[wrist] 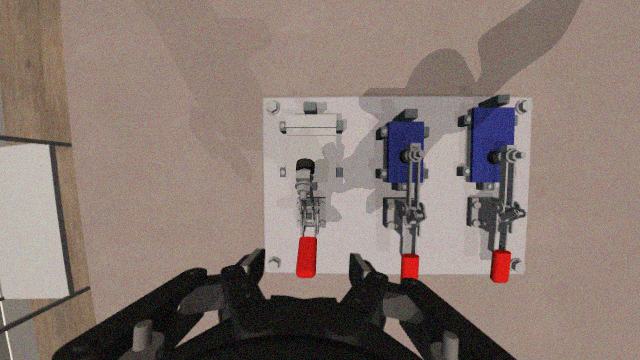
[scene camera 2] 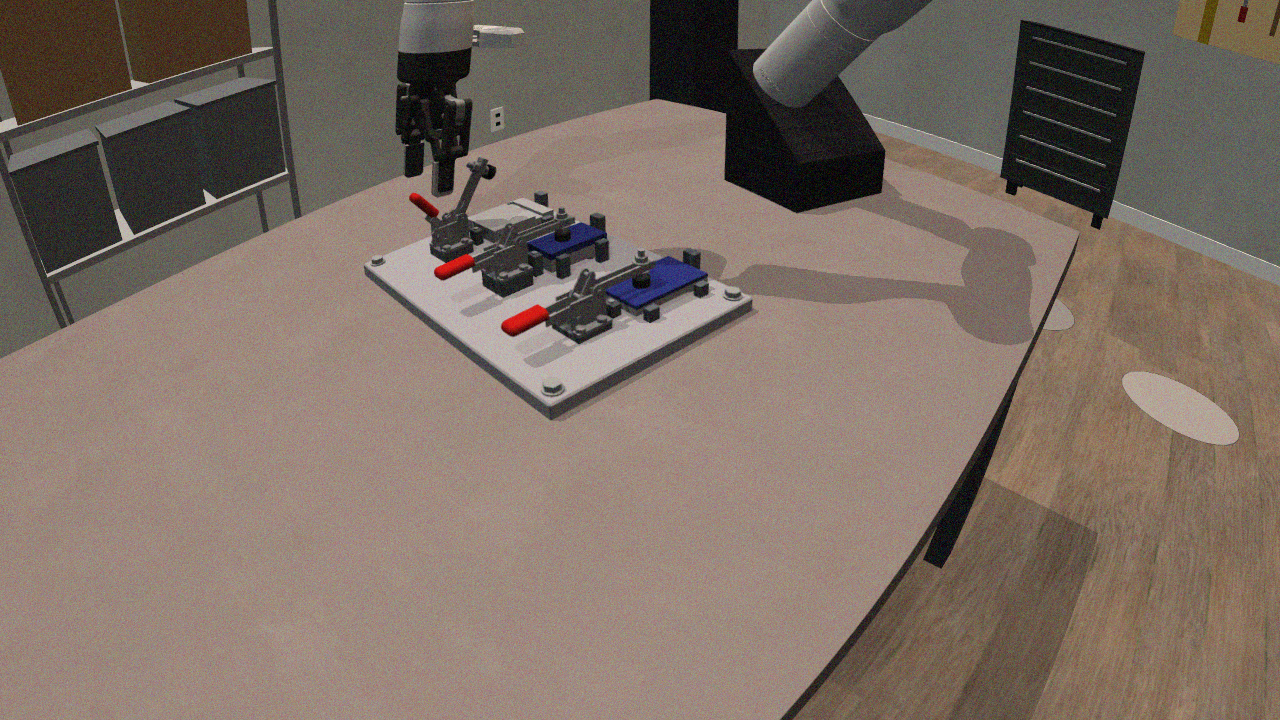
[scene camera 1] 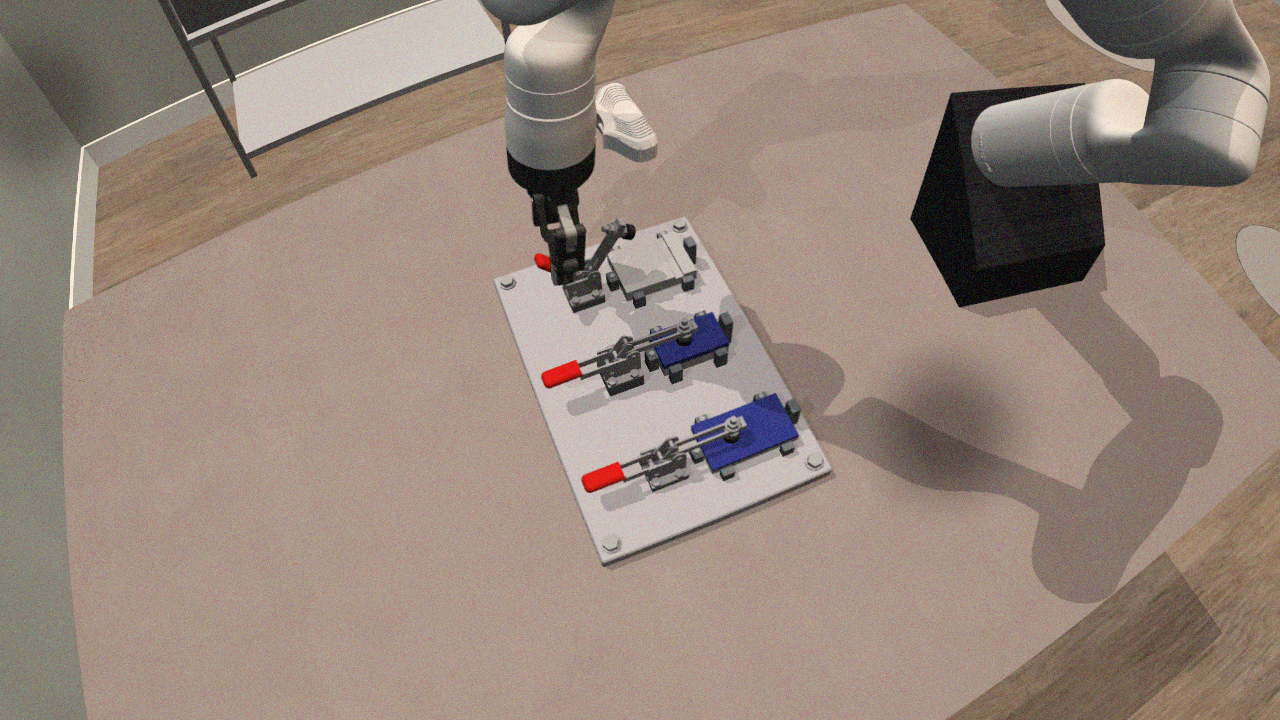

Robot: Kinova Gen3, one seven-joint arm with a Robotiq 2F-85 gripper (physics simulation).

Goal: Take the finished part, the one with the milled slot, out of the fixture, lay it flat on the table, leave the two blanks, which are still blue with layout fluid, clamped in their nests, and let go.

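Places are measured from the arm's base along level axes (x up, y ahead, z left), in centimetres.
Where they show: gripper, fingertip midpoint: (wrist: 307, 262) (scene camera 2: 426, 185) (scene camera 1: 553, 251); arm's base at its link origin: (scene camera 2: 781, 81) (scene camera 1: 1005, 145).
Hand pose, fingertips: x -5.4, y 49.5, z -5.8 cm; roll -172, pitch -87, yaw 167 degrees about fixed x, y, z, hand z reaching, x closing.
Note:
Each offset is from my fingertips to the centre of the thing. "pt": to the spot under its first point.
The finished part {dx -7.6, dy -10.3, dz -0.7 cm} (scene camera 1: 640, 270) (scene camera 2: 510, 217) (wrist: 312, 120), pale grey with a milled slot, sits in the end nest of the white fixture plate {pt dx -8.9, dy +1.3, dz +25.2 cm} (scene camera 1: 626, 519) (scene camera 2: 483, 331) (wrist: 440, 260). Its clamp arm (scene camera 1: 608, 247) (scene camera 2: 471, 186) is tipped up off it. My gripper (scene camera 1: 563, 268) (scene camera 2: 427, 177) (wrist: 307, 262) is open and empty above that clamp's red handle {pt dx -1.7, dy +1.0, dz +0.7 cm} (scene camera 2: 422, 204), its fingertips to either side of the handle in the wrist view. The small blue blank {dx -7.3, dy -10.4, dz +10.3 cm} (scene camera 1: 713, 341) (scene camera 2: 586, 236) (wrist: 396, 140) and the large blue blank {dx -7.8, dy -11.9, dz +21.2 cm} (scene camera 1: 762, 429) (scene camera 2: 677, 278) (wrist: 486, 130) lie in their nests under lowered clamps.
Red handles of the middle clamp {pt dx -4.3, dy +2.8, dz +11.2 cm} (scene camera 1: 561, 374) (scene camera 2: 453, 266) (wrist: 410, 267) and far clamp {pt dx -5.3, dy +2.4, dz +22.0 cm} (scene camera 1: 601, 477) (scene camera 2: 524, 320) (wrist: 500, 266) stick out on the same side. Dark locating posts surround the nests. The black robot pedestal (scene camera 1: 1029, 214) (scene camera 2: 805, 170) stands beyond the plate.

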